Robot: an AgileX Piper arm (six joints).
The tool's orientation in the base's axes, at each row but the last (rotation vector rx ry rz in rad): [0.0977, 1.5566, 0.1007]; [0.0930, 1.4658, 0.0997]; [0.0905, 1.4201, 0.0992]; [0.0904, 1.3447, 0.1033]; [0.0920, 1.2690, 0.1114]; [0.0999, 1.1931, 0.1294]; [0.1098, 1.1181, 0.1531]
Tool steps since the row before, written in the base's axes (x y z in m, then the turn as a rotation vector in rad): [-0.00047, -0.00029, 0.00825, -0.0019, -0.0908, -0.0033]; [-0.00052, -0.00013, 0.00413, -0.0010, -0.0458, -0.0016]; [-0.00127, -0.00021, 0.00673, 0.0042, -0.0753, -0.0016]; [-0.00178, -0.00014, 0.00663, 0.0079, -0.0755, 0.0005]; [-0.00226, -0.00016, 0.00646, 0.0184, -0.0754, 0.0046]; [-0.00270, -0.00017, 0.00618, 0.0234, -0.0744, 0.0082]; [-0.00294, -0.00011, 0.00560, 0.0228, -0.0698, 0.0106]
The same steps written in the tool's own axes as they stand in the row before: [-0.00823, 0.00075, -0.00037, -0.0082, -0.0905, -0.0020]; [-0.00415, 0.00039, -0.00009, -0.0042, -0.0456, -0.0011]; [-0.00682, 0.00063, -0.00026, -0.0071, -0.0750, 0.0042]; [-0.00682, 0.00073, -0.00026, -0.0083, -0.0750, 0.0083]; [-0.00680, 0.00076, -0.00025, -0.0091, -0.0747, 0.0195]; [-0.00669, 0.00086, -0.00025, -0.0104, -0.0734, 0.0255]; [-0.00624, 0.00101, -0.00022, -0.0120, -0.0685, 0.0259]
